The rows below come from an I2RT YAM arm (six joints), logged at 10 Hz.
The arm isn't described. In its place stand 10 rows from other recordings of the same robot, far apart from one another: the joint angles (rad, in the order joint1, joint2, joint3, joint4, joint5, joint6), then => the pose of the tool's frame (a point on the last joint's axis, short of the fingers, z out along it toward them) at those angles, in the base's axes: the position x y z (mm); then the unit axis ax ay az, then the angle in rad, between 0 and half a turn.
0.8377, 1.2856, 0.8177, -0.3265, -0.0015, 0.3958 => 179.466 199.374 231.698 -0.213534 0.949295 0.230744 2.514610
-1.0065, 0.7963, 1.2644, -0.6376, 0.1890, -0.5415 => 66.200 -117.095 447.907 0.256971 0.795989 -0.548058 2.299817
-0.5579, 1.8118, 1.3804, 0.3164, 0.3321, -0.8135 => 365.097 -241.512 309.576 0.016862 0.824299 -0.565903 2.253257
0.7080, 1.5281, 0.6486, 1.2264, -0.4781, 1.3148 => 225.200 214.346 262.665 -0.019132 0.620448 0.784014 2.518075
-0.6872, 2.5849, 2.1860, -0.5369, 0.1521, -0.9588 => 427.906 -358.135 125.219 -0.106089 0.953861 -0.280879 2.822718
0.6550, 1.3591, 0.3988, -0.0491, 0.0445, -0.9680 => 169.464 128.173 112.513 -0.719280 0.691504 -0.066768 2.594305
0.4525, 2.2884, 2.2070, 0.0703, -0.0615, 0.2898 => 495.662 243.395 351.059 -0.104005 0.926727 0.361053 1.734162
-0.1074, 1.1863, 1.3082, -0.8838, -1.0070, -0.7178 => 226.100 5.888 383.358 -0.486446 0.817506 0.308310 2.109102
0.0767, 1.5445, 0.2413, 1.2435, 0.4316, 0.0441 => 242.280 3.683 150.651 0.183947 0.970374 -0.156646 1.651596
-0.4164, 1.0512, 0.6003, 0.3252, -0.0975, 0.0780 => 224.682 -95.579 276.178 0.201787 0.974335 -0.099769 1.707302
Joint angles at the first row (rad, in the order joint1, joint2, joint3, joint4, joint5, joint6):
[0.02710 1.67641 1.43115 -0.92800 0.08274 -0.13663]
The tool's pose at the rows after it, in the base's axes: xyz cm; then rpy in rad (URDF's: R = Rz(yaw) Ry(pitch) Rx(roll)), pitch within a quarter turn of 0, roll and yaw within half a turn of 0:
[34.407 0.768 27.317 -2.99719 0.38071 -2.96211]
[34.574 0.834 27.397 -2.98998 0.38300 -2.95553]
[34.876 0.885 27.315 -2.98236 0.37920 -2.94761]
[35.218 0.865 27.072 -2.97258 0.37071 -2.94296]
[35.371 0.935 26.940 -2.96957 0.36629 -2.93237]
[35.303 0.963 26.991 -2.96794 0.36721 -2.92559]
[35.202 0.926 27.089 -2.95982 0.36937 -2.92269]
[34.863 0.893 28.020 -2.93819 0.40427 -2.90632]
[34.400 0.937 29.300 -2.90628 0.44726 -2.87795]
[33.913 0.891 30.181 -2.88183 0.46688 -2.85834]
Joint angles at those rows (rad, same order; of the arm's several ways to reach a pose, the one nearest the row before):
[0.03143 1.68319 1.43625 -0.92711 0.08820 -0.13792]
[0.03371 1.68822 1.44439 -0.92659 0.09336 -0.14186]
[0.03546 1.70062 1.45542 -0.92730 0.09904 -0.14791]
[0.03547 1.71624 1.46459 -0.92726 0.10817 -0.15289]
[0.03732 1.72337 1.46808 -0.92660 0.10851 -0.16135]
[0.03811 1.72009 1.46602 -0.92606 0.10769 -0.16690]
[0.03781 1.71471 1.46299 -0.92459 0.11411 -0.16987]
[0.03813 1.68669 1.46105 -0.91114 0.12294 -0.18246]
[0.04116 1.65150 1.46308 -0.89773 0.13501 -0.20215]
[0.04151 1.62517 1.46425 -0.89890 0.14576 -0.21778]

